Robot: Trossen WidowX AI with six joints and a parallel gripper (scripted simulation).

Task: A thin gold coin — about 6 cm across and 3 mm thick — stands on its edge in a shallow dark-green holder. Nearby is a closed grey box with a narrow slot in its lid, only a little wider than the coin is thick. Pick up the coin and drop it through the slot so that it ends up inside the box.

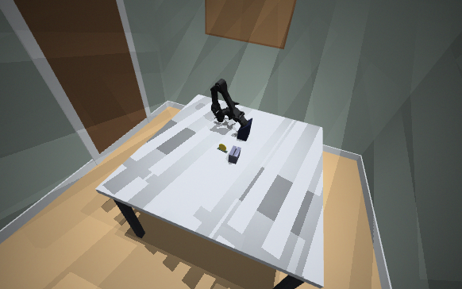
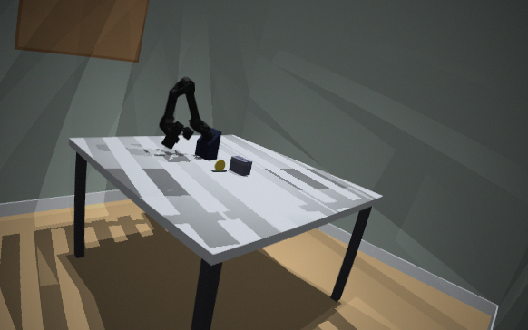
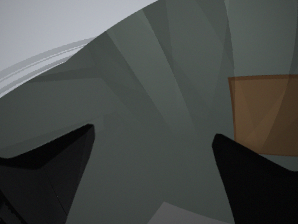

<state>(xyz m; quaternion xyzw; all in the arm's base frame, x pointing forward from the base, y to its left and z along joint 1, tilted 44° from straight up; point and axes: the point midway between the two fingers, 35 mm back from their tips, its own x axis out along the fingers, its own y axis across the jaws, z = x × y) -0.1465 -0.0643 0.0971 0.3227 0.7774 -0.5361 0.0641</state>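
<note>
Right now the gold coin is 41 cm ahead of my gripper tip and 12 cm below it.
</note>
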